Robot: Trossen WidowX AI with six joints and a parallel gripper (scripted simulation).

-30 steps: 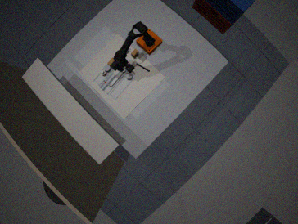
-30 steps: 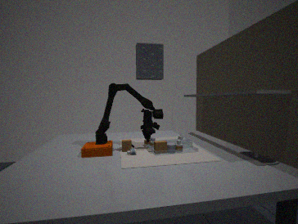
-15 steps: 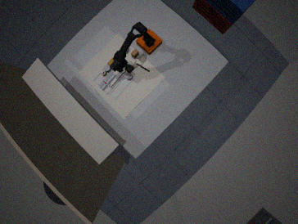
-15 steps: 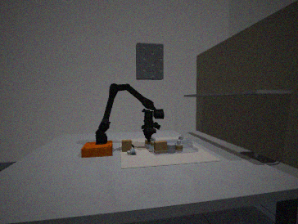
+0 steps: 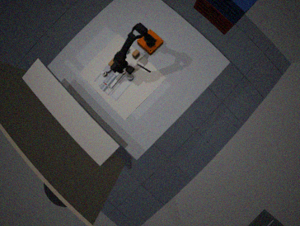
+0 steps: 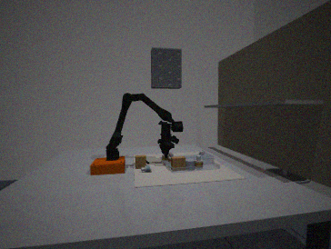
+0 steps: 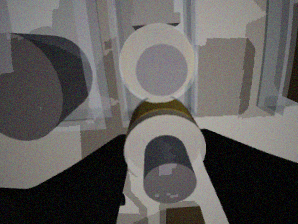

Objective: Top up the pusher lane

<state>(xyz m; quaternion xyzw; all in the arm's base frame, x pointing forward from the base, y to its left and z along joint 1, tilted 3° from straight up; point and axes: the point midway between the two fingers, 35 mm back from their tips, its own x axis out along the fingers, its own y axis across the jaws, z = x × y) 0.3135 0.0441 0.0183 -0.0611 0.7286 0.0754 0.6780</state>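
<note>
The lane lies 17 cm ahead of my gripper tip, 1 cm to the left of it and 3 cm below it. The rest, counted from my gripper tip: brown block 15 cm behind, 5 cm to the right, 1 cm below; thin black stick 13 cm behind, 9 cm to the left, 4 cm below.
</note>
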